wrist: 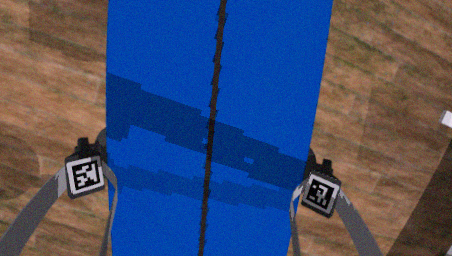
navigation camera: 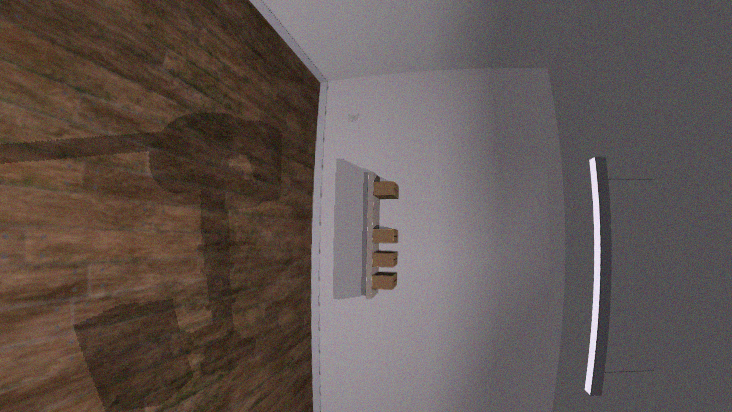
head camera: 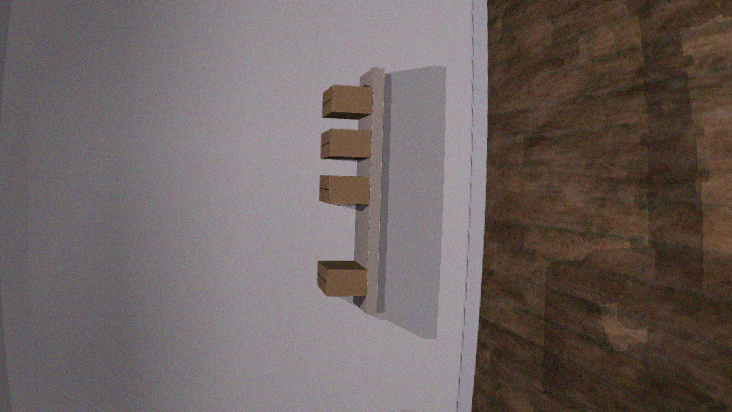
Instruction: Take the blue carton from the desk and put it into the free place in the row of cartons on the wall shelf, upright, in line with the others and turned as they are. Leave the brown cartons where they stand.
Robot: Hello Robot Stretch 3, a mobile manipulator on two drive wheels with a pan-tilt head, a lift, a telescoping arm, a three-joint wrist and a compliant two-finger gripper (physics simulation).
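Frame: origin at the robot's base, x right, y back, z down, level; centimetres.
Where they show: gripper, fingertip midpoint: (wrist: 208, 153).
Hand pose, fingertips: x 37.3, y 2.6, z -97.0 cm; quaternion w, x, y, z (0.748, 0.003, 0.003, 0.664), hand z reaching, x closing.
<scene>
After its pixels a point has its place.
The blue carton (wrist: 260, 60) @[x 44.6, y 3.9, z -101.6 cm] fills the middle of the wrist view, a dark seam running along its face. My gripper (wrist: 208, 153) @[x 37.3, y 2.6, z -97.0 cm] is shut on it, one fingertip against each side, with wooden floor beyond. The carton and gripper do not show in the head or navigation view. The wall shelf (head camera: 374, 230) @[x 6.9, y -240.2, z -66.1 cm] (navigation camera: 370, 217) @[x 8.6, y -240.1, z -66.4 cm] appears sideways, up being left in the head view and right in the navigation view. Brown cartons stand on it: three spaced close (head camera: 350, 101) @[x 62.5, y -234.3, z -78.5 cm] (head camera: 349, 144) @[x 43.8, y -236.5, z -78.3 cm] (head camera: 348, 189) @[x 24.4, y -238.7, z -78.1 cm], then a wider gap, then one (head camera: 345, 278) @[x -14.2, y -243.3, z -78.3 cm] (navigation camera: 385, 189) @[x -15.2, y -243.3, z -79.0 cm]. The free place is that gap.
The shelf is on a pale wall (head camera: 230, 204) @[x 18.7, y -265.0, z -128.6 cm] (navigation camera: 461, 230) @[x 21.7, y -264.6, z -144.8 cm], above the wooden floor (head camera: 589, 204) @[x 15.0, y -174.1, z -0.1 cm] (navigation camera: 128, 230) @[x 6.1, y -73.2, z -0.1 cm]. A long lamp (navigation camera: 595, 276) @[x 33.5, y -144.7, z -207.7 cm] hangs near the ceiling. Shadows lie on the floor in the navigation view. A small white piece (wrist: 447, 119) shows at the wrist view's right edge.
</scene>
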